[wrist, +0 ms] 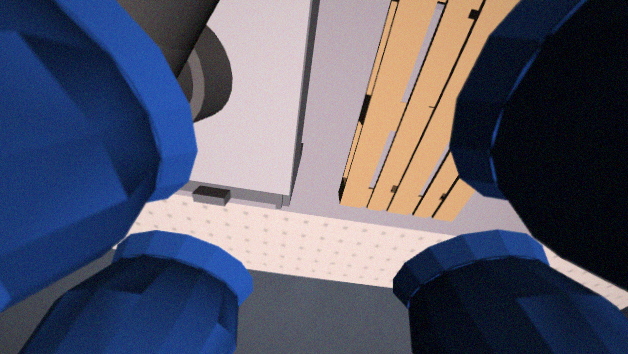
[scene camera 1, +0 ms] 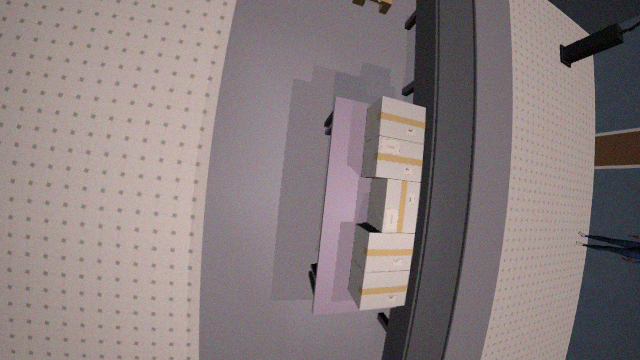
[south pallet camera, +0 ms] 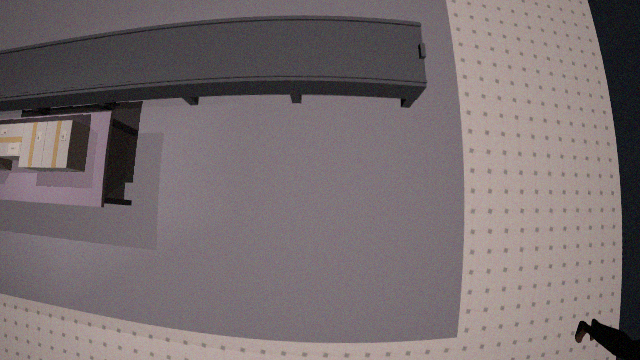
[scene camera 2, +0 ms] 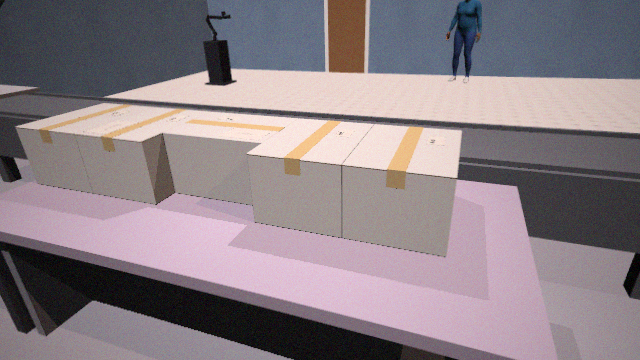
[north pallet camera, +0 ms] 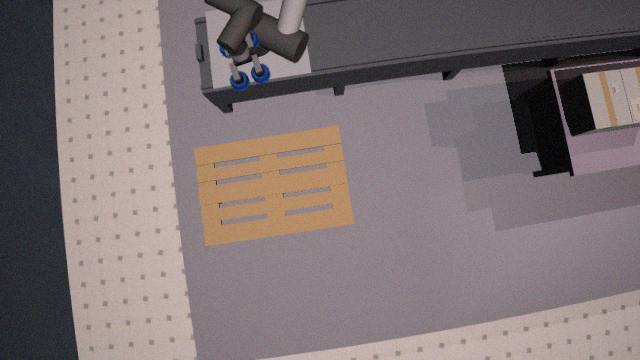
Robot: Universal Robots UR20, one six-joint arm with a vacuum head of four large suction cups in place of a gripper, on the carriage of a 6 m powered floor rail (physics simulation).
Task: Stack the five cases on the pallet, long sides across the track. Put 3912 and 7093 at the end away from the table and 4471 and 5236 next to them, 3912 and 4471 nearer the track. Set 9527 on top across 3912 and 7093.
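Pixels of known places: hand at its tool point: (wrist: 321,218); arm's base at its link origin: (wrist: 185,69).
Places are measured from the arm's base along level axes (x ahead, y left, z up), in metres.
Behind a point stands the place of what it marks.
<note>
Five white cases with tan tape stand in a row on the pink table (scene camera 1: 340,190) {x 1.181, y 2.850, z -0.040 m} (scene camera 2: 150,235) {x 1.179, y 2.847, z -0.040 m}. In scene camera 1 they are an upper pair (scene camera 1: 402,117) {x 0.843, y 2.270, z 0.195 m} (scene camera 1: 395,150) {x 0.881, y 2.520, z 0.195 m}, a middle case (scene camera 1: 392,205) {x 0.861, y 2.912, z 0.194 m} turned the other way, and a lower pair (scene camera 1: 390,245) {x 0.838, y 3.202, z 0.194 m} (scene camera 1: 382,297) {x 0.843, y 3.601, z 0.194 m}. Their numbers are too small to read. The wooden pallet (north pallet camera: 272,187) {x 1.016, y -0.090, z -0.426 m} (wrist: 387,100) {x 0.680, y -0.022, z -0.426 m} lies bare on the floor beside the rail's end. My suction head (north pallet camera: 245,60) {x 0.363, y -0.024, z 0.442 m} (wrist: 322,175) {x 0.363, y -0.024, z 0.442 m} is open, with no case on its four blue cups. It hangs over the carriage, on the rail side of the pallet, far from the cases.
The white carriage (north pallet camera: 287,69) {x 0.249, y 0.187, z 0.001 m} (wrist: 250,150) {x 0.165, y -0.199, z 0.000 m} stands at the rail's end near the pallet. The dark rail (scene camera 1: 455,150) (north pallet camera: 400,30) (south pallet camera: 250,50) runs close along the table. A person (scene camera 2: 467,30) and a black pedestal (scene camera 2: 217,62) (scene camera 1: 590,45) stand beyond the rail.
</note>
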